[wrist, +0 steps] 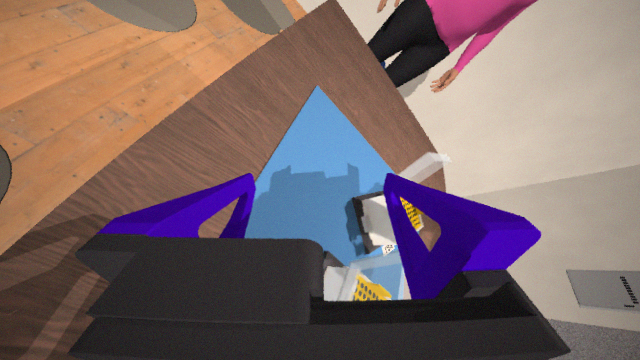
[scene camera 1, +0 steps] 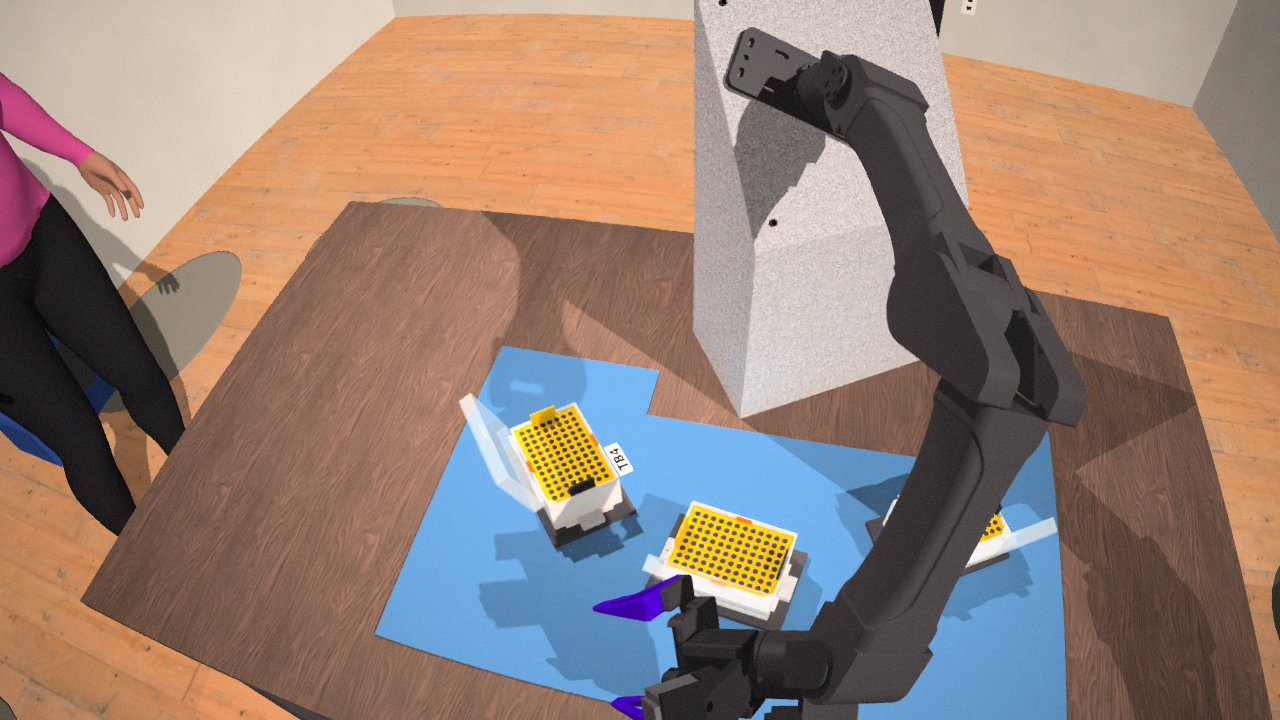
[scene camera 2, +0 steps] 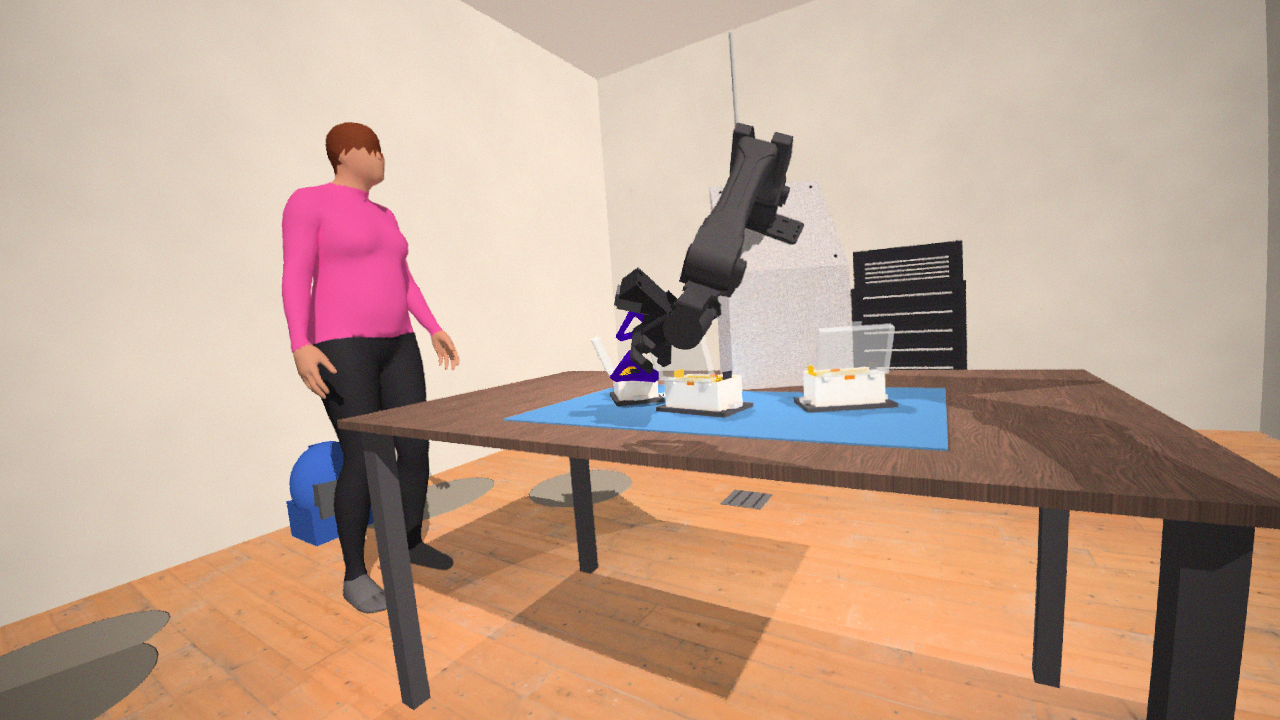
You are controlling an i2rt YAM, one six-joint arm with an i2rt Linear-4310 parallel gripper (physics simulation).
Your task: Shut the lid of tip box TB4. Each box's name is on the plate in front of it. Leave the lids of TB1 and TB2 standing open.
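Frame: origin at the arm's base, x right, y ahead, z up, level; centimetres.
Where they show: gripper, fingertip midpoint: (wrist: 319,180) (scene camera 1: 605,655) (scene camera 2: 615,358); arm's base, link origin: (scene camera 1: 817,94) (scene camera 2: 760,221).
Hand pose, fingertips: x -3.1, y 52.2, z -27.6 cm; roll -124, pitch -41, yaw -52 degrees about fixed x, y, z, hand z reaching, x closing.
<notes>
Each offset is from my fingertips to the centre of the thing. "spot": to the spot under its first point. Level surfaces: height alone.
Tip box TB4 @[dx +17.5, dy -21.3, dz -8.6 cm] (scene camera 1: 572,497) (scene camera 2: 635,391) (wrist: 378,223) is white with a yellow rack, at the mat's left in scene camera 1. Its clear lid @[dx +21.9, dy -14.7, dz -1.4 cm] (scene camera 1: 496,454) (scene camera 2: 601,354) (wrist: 425,167) stands open, leaning outward from the box's left side. The TB4 plate @[spot: dx +14.5, dy -25.8, dz -11.7 cm] (scene camera 1: 617,458) (wrist: 388,248) is on the opposite side. A middle box @[dx -4.1, dy -19.0, dz -8.6 cm] (scene camera 1: 733,550) (scene camera 2: 703,394) (wrist: 338,283) and a right box @[dx -24.5, dy -33.0, dz -8.6 cm] (scene camera 1: 989,528) (scene camera 2: 843,387) have their lids open; their names are not readable. My gripper (scene camera 1: 604,656) (scene camera 2: 615,358) (wrist: 319,180) is open and empty, above the mat on the near side of TB4.
The boxes stand on a blue mat @[dz -11.9 cm] (scene camera 1: 429,573) (scene camera 2: 913,420) (wrist: 315,130) on a wooden table @[dz -12.1 cm] (scene camera 1: 295,429) (scene camera 2: 1029,438) (wrist: 320,55). A grey speckled block (scene camera 1: 805,304) (scene camera 2: 778,313) rises behind. My arm (scene camera 1: 948,483) (scene camera 2: 716,246) hides part of the right box in scene camera 1. A person (scene camera 2: 353,268) stands beside the table.
</notes>
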